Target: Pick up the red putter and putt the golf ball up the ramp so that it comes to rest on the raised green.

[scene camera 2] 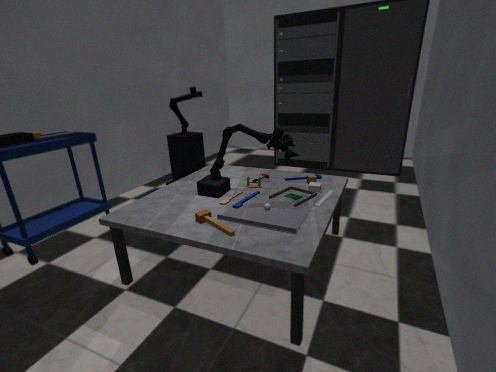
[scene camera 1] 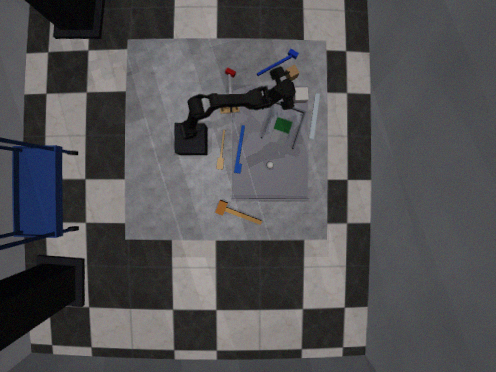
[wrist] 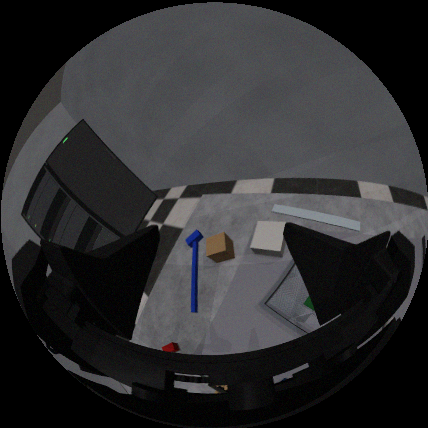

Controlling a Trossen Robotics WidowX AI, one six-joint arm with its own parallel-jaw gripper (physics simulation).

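Pixels of known places: gripper, fingertip midpoint: (scene camera 2: pixel 296 150) (scene camera 1: pixel 292 81) (wrist: pixel 223 230); arm's base at its link origin: (scene camera 2: pixel 215 178) (scene camera 1: pixel 190 133).
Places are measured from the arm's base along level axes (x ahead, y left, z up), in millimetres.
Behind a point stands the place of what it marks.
Observation:
The red putter (scene camera 1: pixel 230 72) {x 207, y 415, z -70 mm} (scene camera 2: pixel 265 176) {x 215, y 400, z -79 mm} (wrist: pixel 171 347) {x 224, y 410, z -70 mm} has a red head and a pale shaft; it leans toward a small wooden stand (scene camera 2: pixel 254 186) {x 224, y 180, z -89 mm}, and the arm hides part of it in scene camera 1. The white golf ball (scene camera 1: pixel 270 165) {x 482, y -155, z -55 mm} (scene camera 2: pixel 267 206) {x 489, y -166, z -65 mm} rests on the grey platform with the ramp (scene camera 1: pixel 270 187) (scene camera 2: pixel 260 219) {x 528, y -362, z -68 mm}. The green (scene camera 1: pixel 283 125) {x 557, y 106, z -90 mm} (scene camera 2: pixel 293 196) {x 560, y 106, z -90 mm} (wrist: pixel 309 303) {x 521, y 142, z -90 mm} lies between dark rails. My gripper (scene camera 1: pixel 286 90) (scene camera 2: pixel 294 148) {x 535, y 227, z 202 mm} (wrist: pixel 223 230) {x 535, y 227, z 202 mm} is open and empty, high above the table's far right part, well away from the putter's head.
A blue mallet (scene camera 1: pixel 274 65) {x 482, y 486, z -84 mm} (wrist: pixel 194 277) {x 476, y 479, z -84 mm}, a tan block (scene camera 1: pixel 293 72) {x 595, y 421, z -39 mm} (wrist: pixel 219 247) {x 584, y 411, z -39 mm}, a white block (scene camera 1: pixel 302 94) {x 659, y 293, z -50 mm} (wrist: pixel 268 237) {x 646, y 294, z -51 mm} and a pale bar (scene camera 1: pixel 314 116) {x 755, y 178, z -95 mm} (wrist: pixel 316 217) {x 751, y 181, z -96 mm} lie near the green. A blue club (scene camera 1: pixel 240 150) {x 294, y -69, z -82 mm}, a wooden paddle (scene camera 1: pixel 220 162) {x 172, y -149, z -89 mm} and an orange mallet (scene camera 1: pixel 221 207) {x 197, y -425, z -47 mm} lie nearer the base.

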